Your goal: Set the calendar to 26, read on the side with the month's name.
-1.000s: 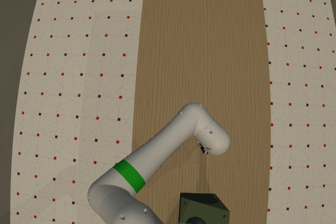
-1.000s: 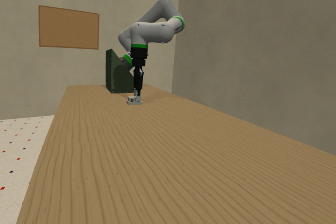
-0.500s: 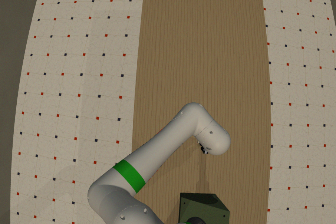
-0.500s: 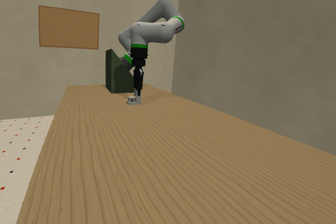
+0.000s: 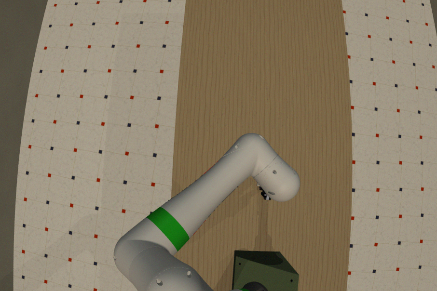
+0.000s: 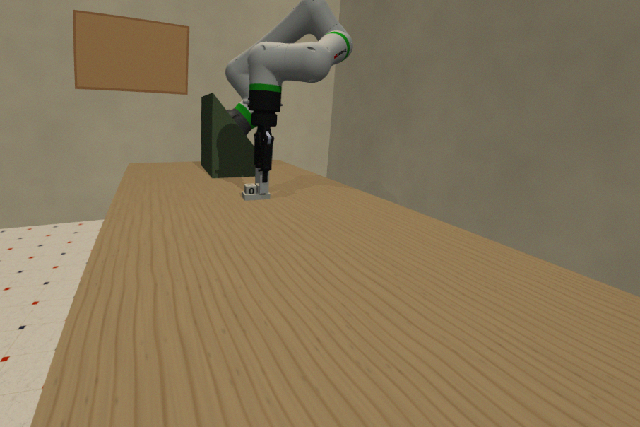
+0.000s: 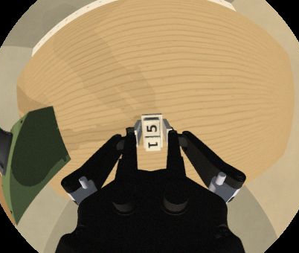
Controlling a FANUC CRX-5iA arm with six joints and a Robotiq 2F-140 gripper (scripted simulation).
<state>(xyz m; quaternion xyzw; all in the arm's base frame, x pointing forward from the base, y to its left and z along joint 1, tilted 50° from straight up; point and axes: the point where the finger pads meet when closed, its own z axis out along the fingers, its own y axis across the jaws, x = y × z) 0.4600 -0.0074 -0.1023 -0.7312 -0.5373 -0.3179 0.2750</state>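
My gripper is now 4 cm above the calendar tray and 2 cm to the left of it.
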